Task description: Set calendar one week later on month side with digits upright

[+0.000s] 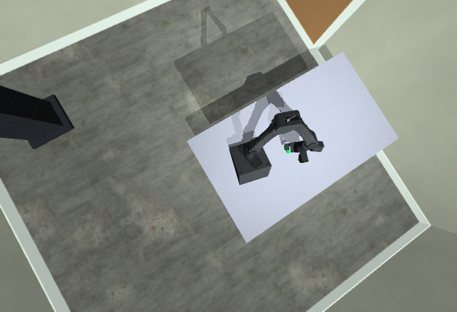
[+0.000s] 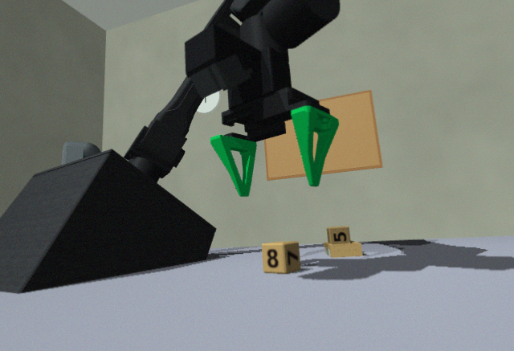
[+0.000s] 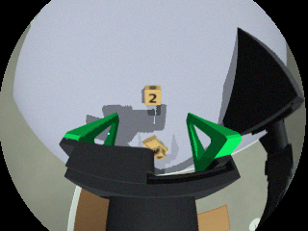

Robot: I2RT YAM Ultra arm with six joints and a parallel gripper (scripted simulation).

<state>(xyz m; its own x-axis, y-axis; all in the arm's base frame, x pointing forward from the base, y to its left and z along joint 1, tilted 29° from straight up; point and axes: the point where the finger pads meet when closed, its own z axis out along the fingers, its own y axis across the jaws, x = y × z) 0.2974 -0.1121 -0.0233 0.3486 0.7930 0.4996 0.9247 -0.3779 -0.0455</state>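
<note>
My hand is 8 cm above the wooden cube. The rest, counted from my hand: wooden tray (5 cm ahead, 16 cm to the left, 8 cm below).
</note>
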